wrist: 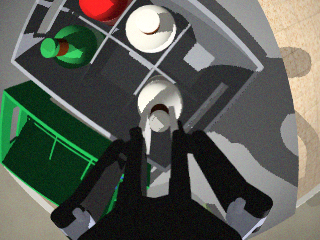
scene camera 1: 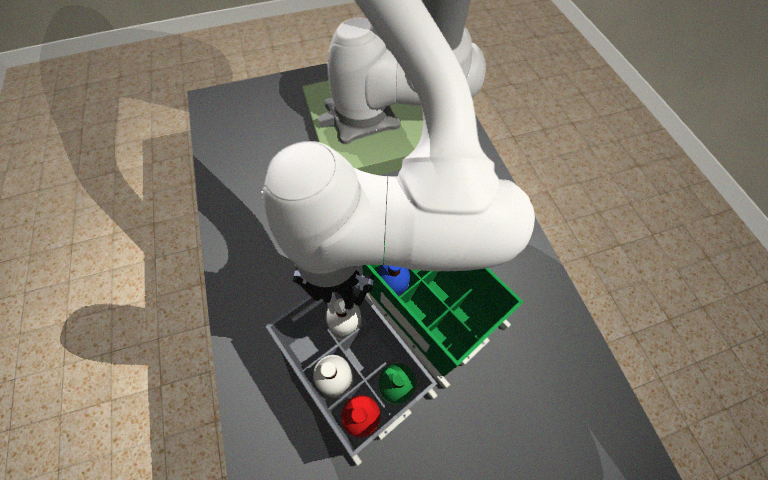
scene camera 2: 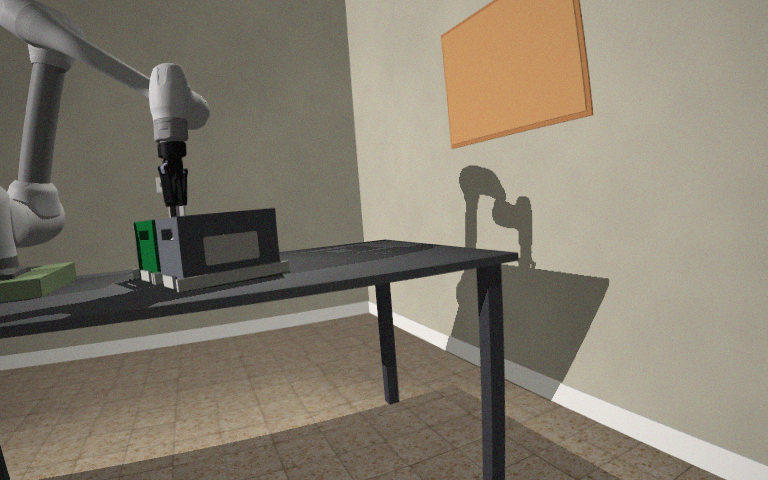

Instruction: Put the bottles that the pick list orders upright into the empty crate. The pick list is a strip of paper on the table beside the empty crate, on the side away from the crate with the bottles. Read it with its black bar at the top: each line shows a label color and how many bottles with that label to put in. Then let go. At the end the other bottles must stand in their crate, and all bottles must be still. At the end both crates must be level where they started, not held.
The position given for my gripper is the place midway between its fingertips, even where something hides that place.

Observation:
I see my gripper (scene camera 2: 179, 230), a white bottle (scene camera 1: 341, 325), a green crate (scene camera 1: 431, 294) and a red bottle (scene camera 1: 365, 422).
My gripper also shows in the wrist view (wrist: 159, 116) and in scene camera 1 (scene camera 1: 341, 308).

